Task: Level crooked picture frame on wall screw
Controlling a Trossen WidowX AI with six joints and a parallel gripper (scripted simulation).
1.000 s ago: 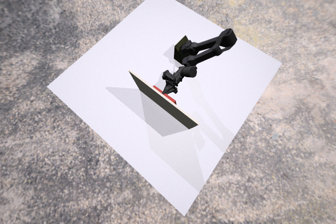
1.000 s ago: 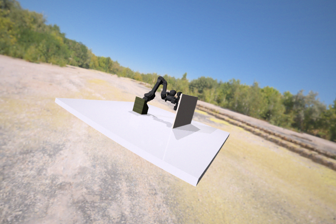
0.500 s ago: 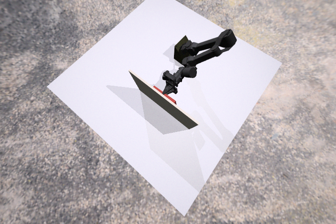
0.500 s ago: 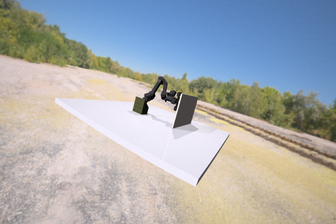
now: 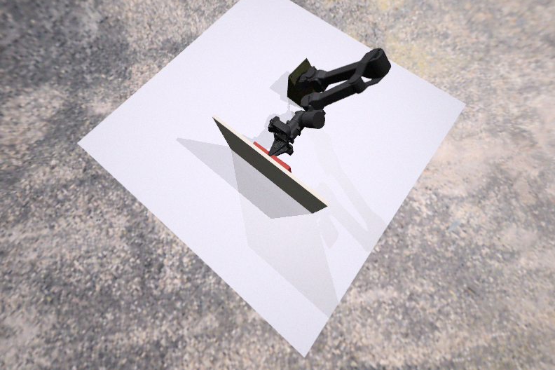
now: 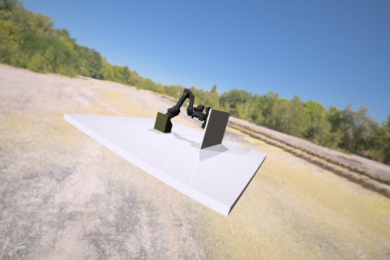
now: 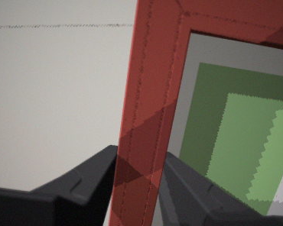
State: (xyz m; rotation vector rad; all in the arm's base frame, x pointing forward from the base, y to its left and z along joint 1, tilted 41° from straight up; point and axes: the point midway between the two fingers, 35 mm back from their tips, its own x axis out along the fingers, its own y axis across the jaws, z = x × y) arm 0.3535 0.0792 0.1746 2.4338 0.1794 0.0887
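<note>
My gripper tip is 1 cm short of the picture frame, 1 cm to the right of it and 5 cm above it. Round my gripper tip: wall panel 2 cm ahead, 2 cm to the left, 6 cm below.
</note>
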